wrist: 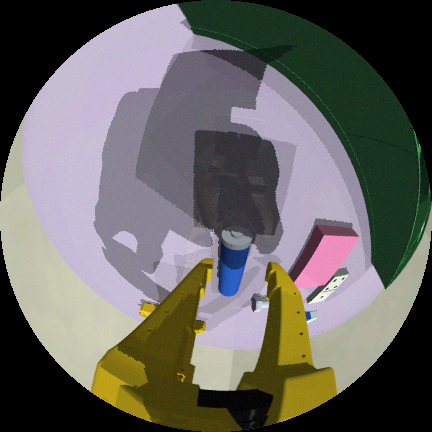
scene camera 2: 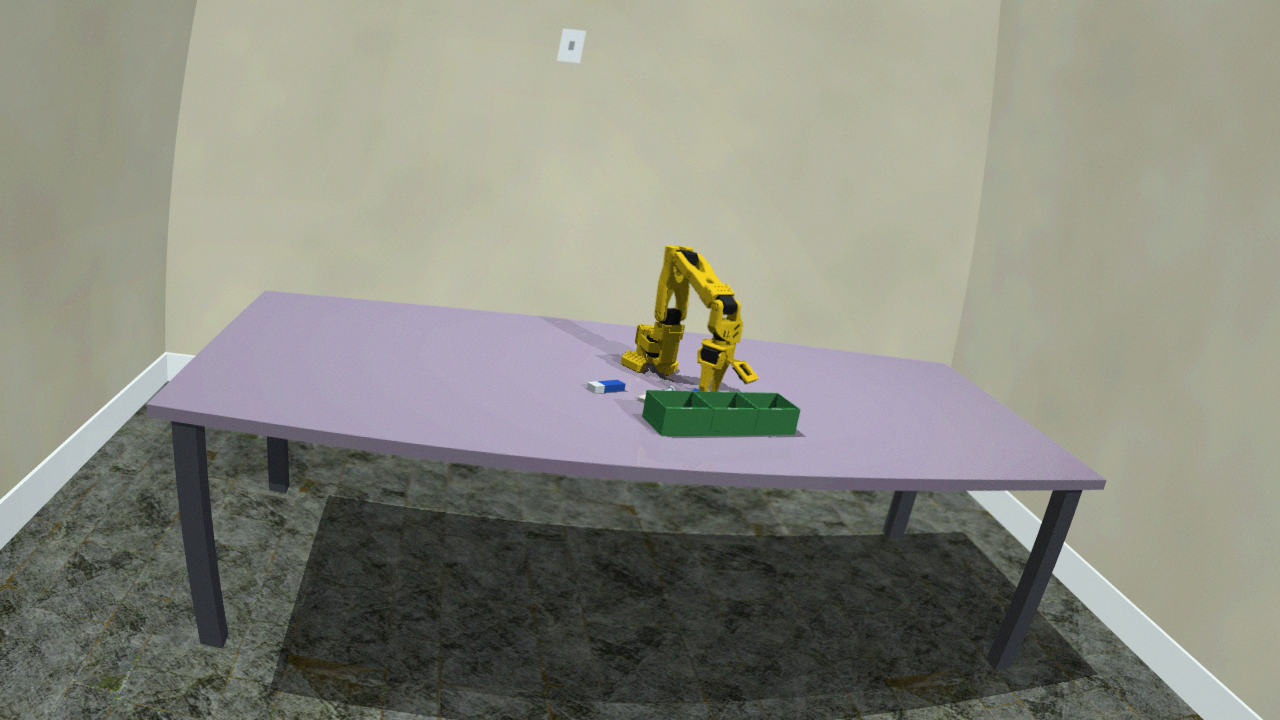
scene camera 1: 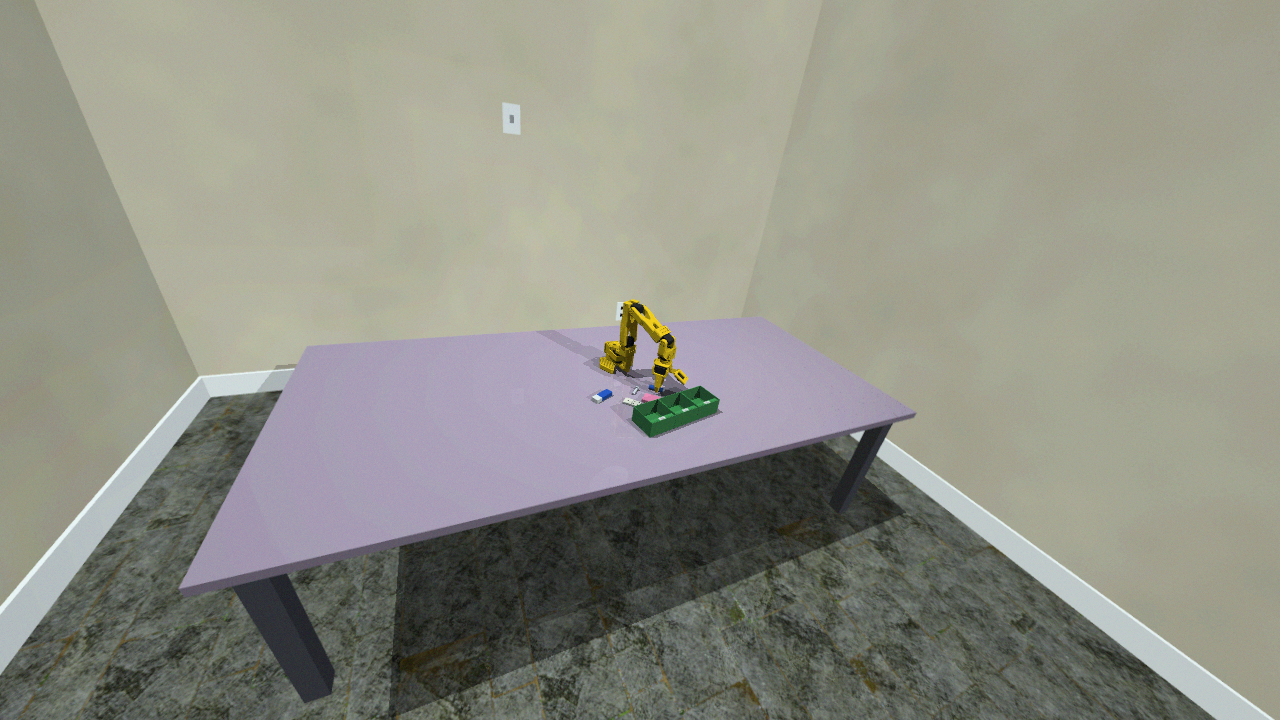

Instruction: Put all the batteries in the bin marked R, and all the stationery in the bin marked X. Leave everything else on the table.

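Frame: origin at the arm's base, x left, y back, z up, level; millimetres.
Where they show: hand, its tool point: [wrist: 212, 266] [scene camera 1: 659, 385]; arm's base, origin of its link: [scene camera 2: 650, 370] [scene camera 1: 617, 369].
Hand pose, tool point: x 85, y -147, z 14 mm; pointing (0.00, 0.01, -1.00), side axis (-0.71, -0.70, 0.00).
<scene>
Each offset is from my tool point to the top centre of the thing. "pt": to the spot under its first point. Level surfaces: height alone.
A blue battery with a grey end @[pt dy -6, dx -9, dz +1 mm] [wrist: 231, 272] [scene camera 1: 655, 388] lies on the table between and beyond my jaw tips. My gripper [wrist: 240, 263] [scene camera 1: 672, 385] [scene camera 2: 729, 385] is open, low over the battery, with a V-shaped gap and neither jaw plainly pressing on it. A blue-and-white eraser @[dy -2, dx -192, dz -1 mm] [scene camera 1: 602, 395] [scene camera 2: 607, 386] [wrist: 311, 316] lies left of the bins in the scene views. A pink block @[dy -52, dx -53, dz -3 mm] [wrist: 325, 257] [scene camera 1: 649, 397] lies beside the green three-compartment bin tray @[dy -138, dx -16, dz +33 mm] [scene camera 1: 684, 418] [scene camera 2: 733, 421] [wrist: 395, 185]. The bin letters are not readable.
A white domino @[dy -51, dx -116, dz -6 mm] [wrist: 328, 288] [scene camera 1: 631, 402] lies beside the pink block. A grey metal bolt @[dy +3, dx -83, dz +0 mm] [wrist: 258, 303] [scene camera 1: 635, 390] lies near the right jaw in the wrist view. The tray's tall wall stands close past the battery. The purple table @[dz -13 mm] [scene camera 1: 429, 429] [scene camera 2: 429, 376] carries everything.
</scene>
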